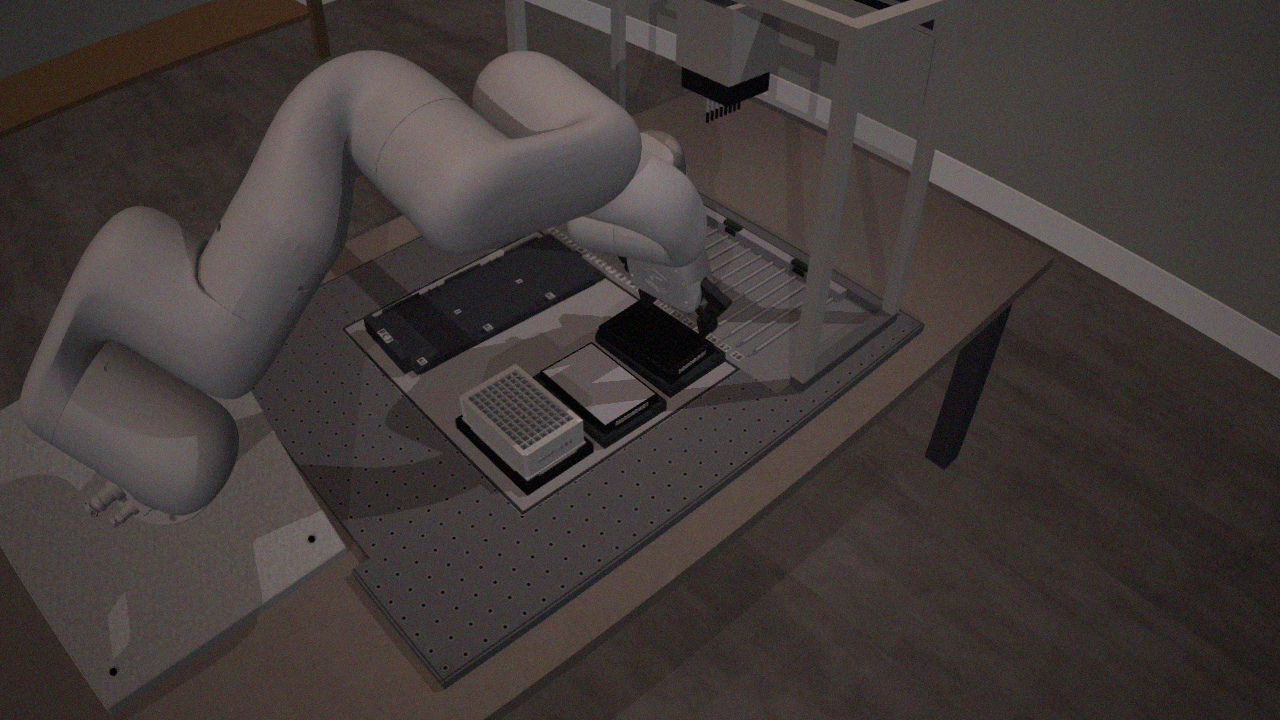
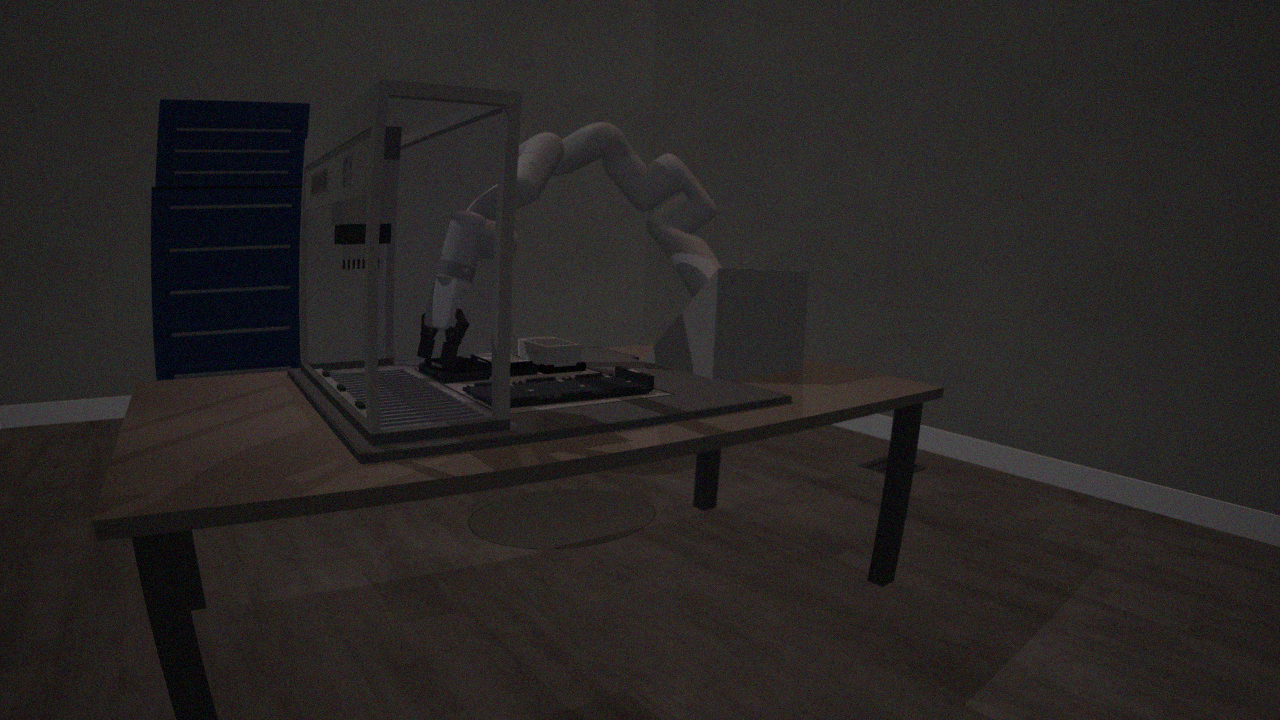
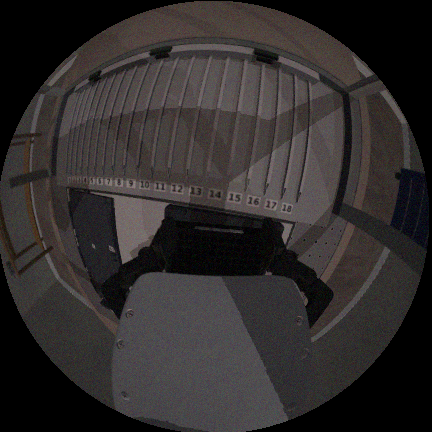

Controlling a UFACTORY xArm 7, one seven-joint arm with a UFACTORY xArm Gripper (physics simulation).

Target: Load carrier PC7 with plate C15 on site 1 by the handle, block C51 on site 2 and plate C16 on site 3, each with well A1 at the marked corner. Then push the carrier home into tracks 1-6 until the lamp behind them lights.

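Seen in the pictures: gripper, fingertip midpoint: [image 1: 679,315] [image 2: 434,360] [image 3: 218,228]; arm's base, origin of the base link: [image 2: 723,308].
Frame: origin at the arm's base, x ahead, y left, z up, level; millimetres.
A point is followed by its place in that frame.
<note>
The dark carrier [image 1: 480,300] {y 37, x 496, z -116 mm} [image 2: 566,389] {y 54, x 504, z -116 mm} [image 3: 90,238] {y 26, x 576, z -116 mm} lies flat at the back left of the pale tray, with no labware on it. In front of it stand, in a row, a white well block [image 1: 523,422] {y -199, x 342, z -75 mm} [image 2: 552,352] {y -123, x 392, z -85 mm}, a pale-topped plate [image 1: 602,386] {y -213, x 462, z -101 mm} and a black plate [image 1: 659,346] [image 3: 217,215]. I cannot read their labels. My gripper [image 1: 676,307] {y -210, x 620, z -94 mm} [image 2: 440,349] {y -210, x 620, z -94 mm} [image 3: 218,228] {y -210, x 620, z -94 mm} is open and low over the far end of the black plate, one finger on each side of it, with nothing held.
The ribbed track deck [image 1: 752,265] {y -202, x 812, z -127 mm} [image 3: 193,132] {y -182, x 718, z -123 mm}, numbered up to 18, lies just beyond the gripper. A pale frame post [image 1: 826,215] {y -389, x 629, z 135 mm} [image 2: 505,250] {y 181, x 731, z 126 mm} stands at its right front. A pipetting head [image 1: 723,89] {y -157, x 772, z 158 mm} hangs above. A perforated mat [image 1: 566,572] {y -344, x 246, z -127 mm} covers the table.
</note>
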